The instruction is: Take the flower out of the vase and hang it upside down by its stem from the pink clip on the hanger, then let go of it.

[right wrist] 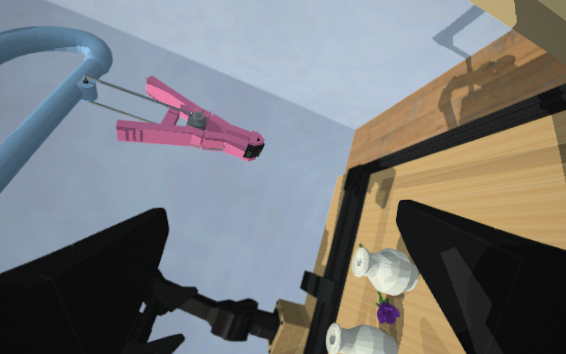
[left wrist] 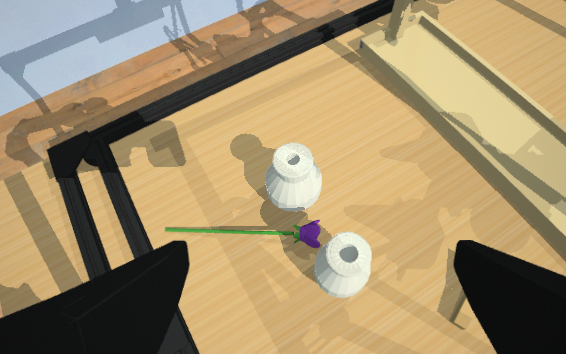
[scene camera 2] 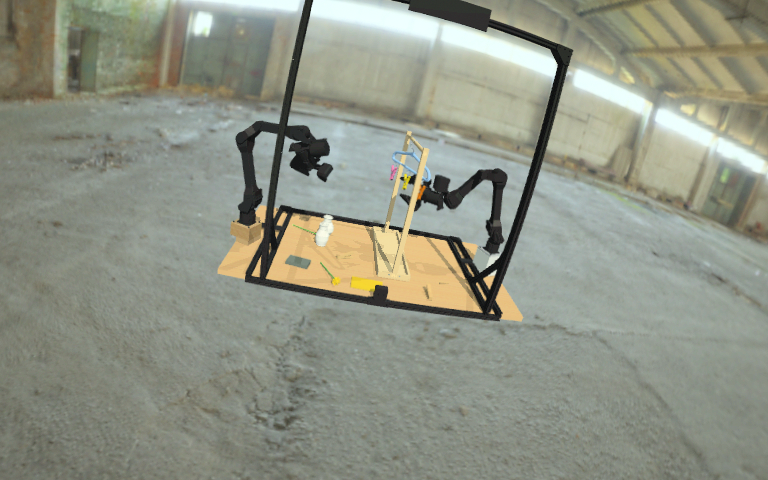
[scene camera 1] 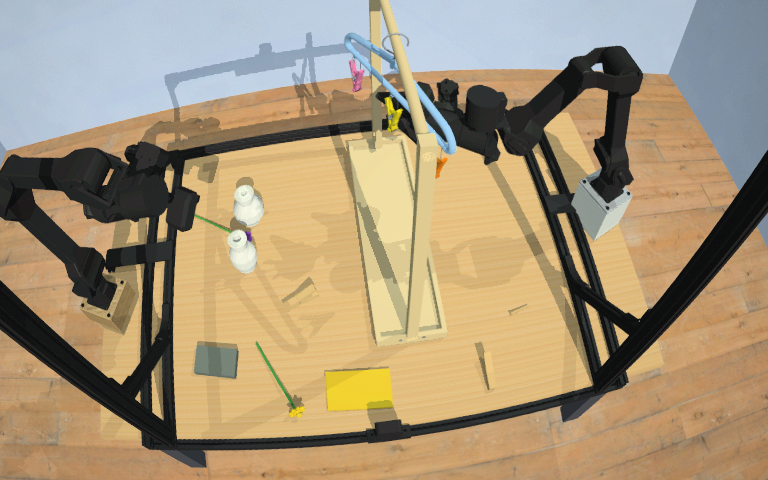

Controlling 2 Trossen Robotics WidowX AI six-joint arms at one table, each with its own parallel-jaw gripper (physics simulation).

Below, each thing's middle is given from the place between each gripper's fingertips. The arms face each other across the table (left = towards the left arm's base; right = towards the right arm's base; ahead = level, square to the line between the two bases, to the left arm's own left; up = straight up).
My left gripper is now 19 cm past the grey block (scene camera 1: 211, 361), 3 cm to the right of it and 29 cm above it. Round my left hand: pink clip (right wrist: 220, 135) 14 cm ahead, 34 cm to the right, 6 cm above; then yellow pad (scene camera 1: 363, 389) 30 cm behind, 24 cm to the right, 30 cm below.
The pink clip lies 40 mm ahead of my right hand, 40 mm to the left of it and 60 mm above it. Round my right hand: grey block: 300 mm behind, 410 mm to the left, 290 mm below; yellow pad: 400 mm behind, 140 mm to the left, 300 mm below.
